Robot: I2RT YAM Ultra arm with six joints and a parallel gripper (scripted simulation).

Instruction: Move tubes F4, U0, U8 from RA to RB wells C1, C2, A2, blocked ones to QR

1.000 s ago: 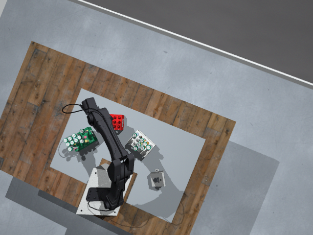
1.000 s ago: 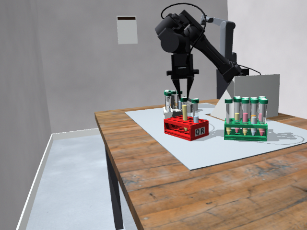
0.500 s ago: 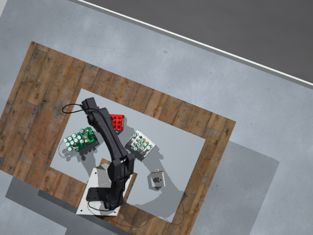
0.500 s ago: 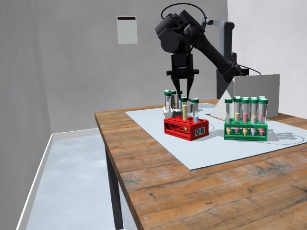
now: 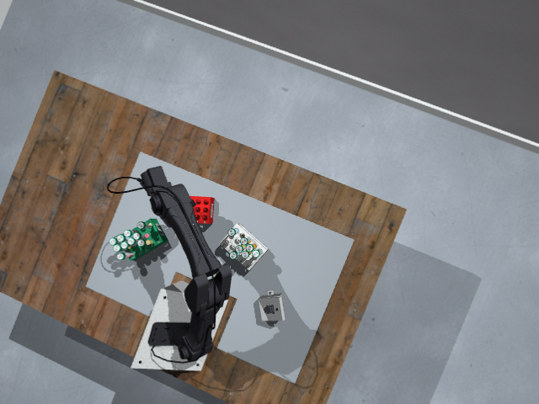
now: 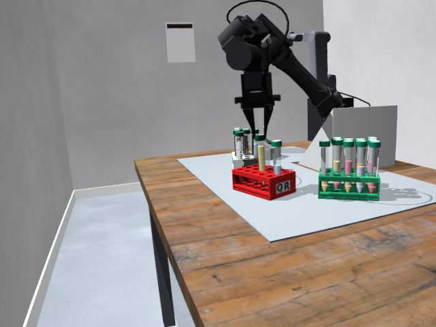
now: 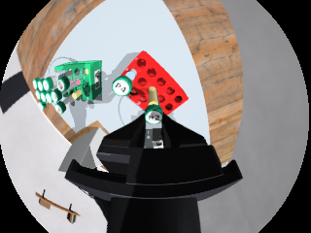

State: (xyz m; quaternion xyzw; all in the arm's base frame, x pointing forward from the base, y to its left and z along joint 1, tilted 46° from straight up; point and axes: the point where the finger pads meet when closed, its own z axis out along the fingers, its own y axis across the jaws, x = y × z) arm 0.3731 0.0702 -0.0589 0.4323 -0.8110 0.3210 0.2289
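Now: the tube with yellow filling 60 mm below my hand and 10 mm to the left of it. From my hand the other things lie so: red rack QR 110 mm below, 10 mm to the left; then tube 70 mm below, 50 mm to the left, 10 mm behind; then white rack RB 190 mm to the right, 110 mm below, 70 mm behind.
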